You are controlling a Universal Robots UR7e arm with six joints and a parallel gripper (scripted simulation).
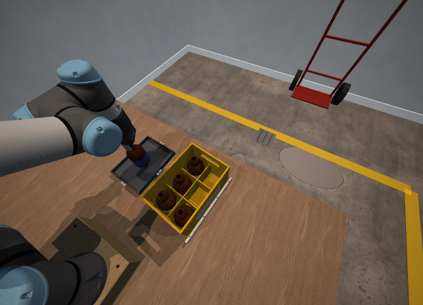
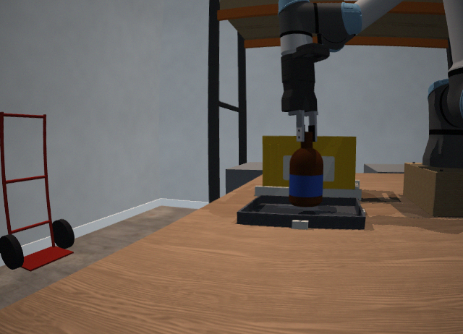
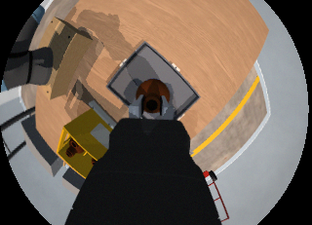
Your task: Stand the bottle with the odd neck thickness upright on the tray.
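The dark tray is 17 cm below my hand. Round my hand: glass bottle 34 cm to the right, 9 cm below, 7 cm behind; then yellow crate 29 cm to the right, 9 cm below, 3 cm ahead.
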